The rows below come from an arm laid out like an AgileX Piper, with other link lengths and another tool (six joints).
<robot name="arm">
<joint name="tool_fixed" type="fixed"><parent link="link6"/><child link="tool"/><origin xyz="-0.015 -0.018 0.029" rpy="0.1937 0 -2.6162"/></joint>
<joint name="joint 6" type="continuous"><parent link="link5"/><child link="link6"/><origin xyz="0.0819 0 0" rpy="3.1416 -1.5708 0"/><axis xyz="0 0 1"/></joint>
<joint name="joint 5" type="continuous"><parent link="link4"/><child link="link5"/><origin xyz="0 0 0" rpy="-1.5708 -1.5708 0"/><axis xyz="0 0 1"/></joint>
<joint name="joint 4" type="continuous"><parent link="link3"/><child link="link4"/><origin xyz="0.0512 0.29 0" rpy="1.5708 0 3.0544"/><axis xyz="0 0 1"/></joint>
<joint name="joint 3" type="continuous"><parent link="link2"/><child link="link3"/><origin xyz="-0.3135 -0.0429 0" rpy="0 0 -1.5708"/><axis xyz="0 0 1"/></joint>
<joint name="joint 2" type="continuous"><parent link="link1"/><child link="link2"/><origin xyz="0 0 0" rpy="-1.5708 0 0"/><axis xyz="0 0 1"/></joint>
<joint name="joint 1" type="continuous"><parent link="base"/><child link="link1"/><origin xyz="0 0 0.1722" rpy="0 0 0"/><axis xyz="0 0 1"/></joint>
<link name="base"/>
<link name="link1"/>
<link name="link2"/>
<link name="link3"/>
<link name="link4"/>
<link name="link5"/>
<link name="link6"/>
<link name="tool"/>
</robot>
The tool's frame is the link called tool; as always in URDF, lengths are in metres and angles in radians. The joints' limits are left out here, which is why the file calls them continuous.
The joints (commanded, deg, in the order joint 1, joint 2, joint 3, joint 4, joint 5, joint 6), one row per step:
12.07 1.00 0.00 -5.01 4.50 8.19
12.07 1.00 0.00 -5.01 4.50 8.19
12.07 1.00 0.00 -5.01 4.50 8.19
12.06 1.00 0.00 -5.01 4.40 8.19
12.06 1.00 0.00 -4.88 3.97 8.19
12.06 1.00 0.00 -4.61 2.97 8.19
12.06 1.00 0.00 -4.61 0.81 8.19
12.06 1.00 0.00 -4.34 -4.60 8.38
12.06 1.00 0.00 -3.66 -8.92 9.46
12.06 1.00 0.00 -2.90 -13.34 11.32
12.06 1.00 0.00 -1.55 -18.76 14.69
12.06 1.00 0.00 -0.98 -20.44 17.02
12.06 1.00 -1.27 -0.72 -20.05 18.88
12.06 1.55 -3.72 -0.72 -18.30 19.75
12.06 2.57 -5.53 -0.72 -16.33 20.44
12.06 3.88 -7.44 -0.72 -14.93 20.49
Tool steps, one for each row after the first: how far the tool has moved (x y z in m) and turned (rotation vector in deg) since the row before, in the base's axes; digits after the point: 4 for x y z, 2 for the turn. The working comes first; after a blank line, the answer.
Tool pose at each row, in the base's axes (x y z in m, rotation vector in deg; the steps are taken from these numbers as rounded here):
0.0899 0.0042 0.2469 -42.90 71.68 -41.72
0.0899 0.0042 0.2469 -42.90 71.68 -41.72
0.0899 0.0042 0.2469 -42.90 71.68 -41.72
0.0899 0.0042 0.2471 -42.84 71.60 -41.74
0.0901 0.0043 0.2479 -42.51 71.28 -41.68
0.0903 0.0047 0.2498 -41.78 70.53 -41.55
0.0908 0.0051 0.2540 -40.59 68.67 -41.71
0.0914 0.0062 0.2645 -37.30 64.20 -41.75
0.0912 0.0072 0.2725 -33.78 61.22 -40.69
0.0904 0.0082 0.2806 -29.73 58.45 -38.92
0.0886 0.0092 0.2903 -23.99 55.52 -35.49
0.0879 0.0098 0.2931 -21.44 55.06 -33.23
0.0864 0.0101 0.3009 -19.81 54.98 -31.53
0.0850 0.0101 0.3136 -19.26 55.12 -30.81
0.0856 0.0105 0.3208 -19.43 56.39 -30.22
0.0866 0.0107 0.3293 -19.77 57.13 -30.18

0.0000 0.0000 0.0000 0.00 0.00 0.00
0.0000 0.0000 0.0000 0.00 0.00 0.00
0.0000 0.0000 0.0002 0.02 -0.10 0.00
0.0002 0.0001 0.0008 0.21 -0.40 0.04
0.0002 0.0004 0.0019 0.47 -0.92 0.11
0.0005 0.0004 0.0042 0.44 -2.10 0.18
0.0006 0.0011 0.0105 1.54 -5.19 0.45
-0.0002 0.0010 0.0080 2.58 -3.84 0.56
-0.0008 0.0010 0.0081 3.40 -3.77 0.79
-0.0018 0.0010 0.0097 5.52 -4.32 1.46
-0.0007 0.0006 0.0028 2.99 -1.06 1.01
-0.0015 0.0003 0.0078 2.08 -0.44 0.80
-0.0014 0.0000 0.0127 0.80 0.02 0.35
0.0006 0.0004 0.0072 0.37 1.28 0.27
0.0010 0.0002 0.0085 -0.12 0.80 0.00

